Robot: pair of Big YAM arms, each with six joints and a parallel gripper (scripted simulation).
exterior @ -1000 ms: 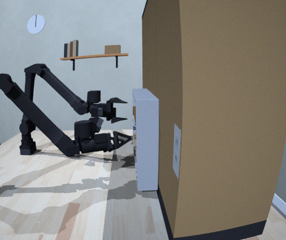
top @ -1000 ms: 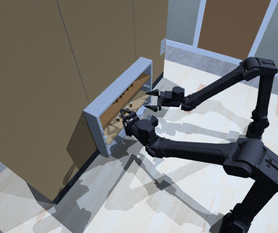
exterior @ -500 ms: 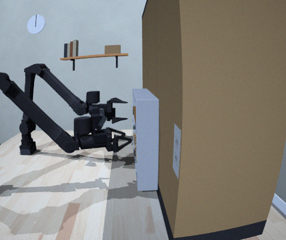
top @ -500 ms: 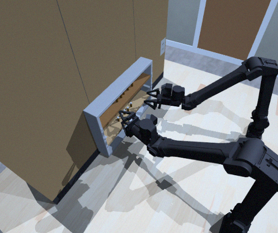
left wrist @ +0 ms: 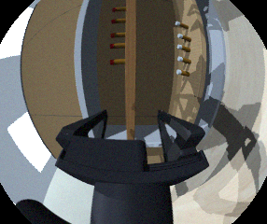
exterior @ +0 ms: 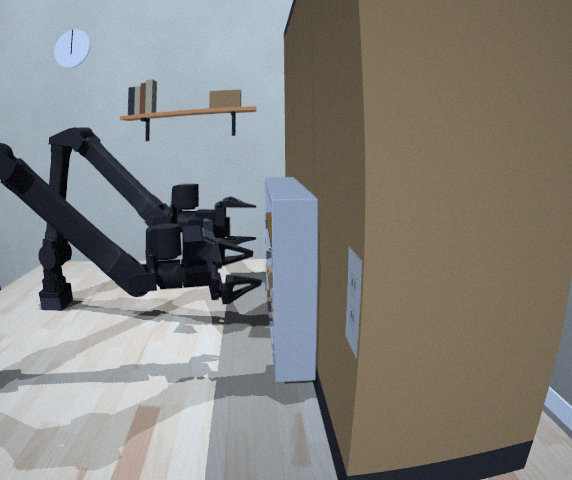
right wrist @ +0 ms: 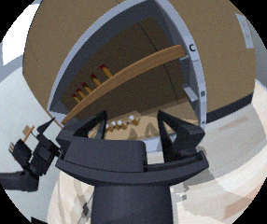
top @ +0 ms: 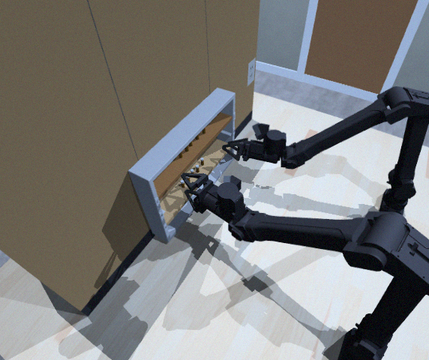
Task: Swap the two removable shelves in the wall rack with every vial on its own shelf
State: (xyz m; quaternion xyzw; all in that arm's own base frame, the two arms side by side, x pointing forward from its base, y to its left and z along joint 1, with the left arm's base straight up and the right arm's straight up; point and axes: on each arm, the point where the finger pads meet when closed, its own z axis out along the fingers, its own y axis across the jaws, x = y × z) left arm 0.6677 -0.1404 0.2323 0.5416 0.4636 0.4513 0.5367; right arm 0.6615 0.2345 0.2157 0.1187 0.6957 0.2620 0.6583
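Note:
Now: the runner stub 110 mm to the right of my right hand, 50 mm ahead of it and 30 mm below it. The rest, counted from my right hand: brown wooden shelf (120 mm to the left, 80 mm ahead, 50 mm above); then pale wooden shelf (120 mm to the left, 100 mm below, 80 mm ahead); then wall rack (120 mm to the left, 80 mm ahead, 20 mm below).

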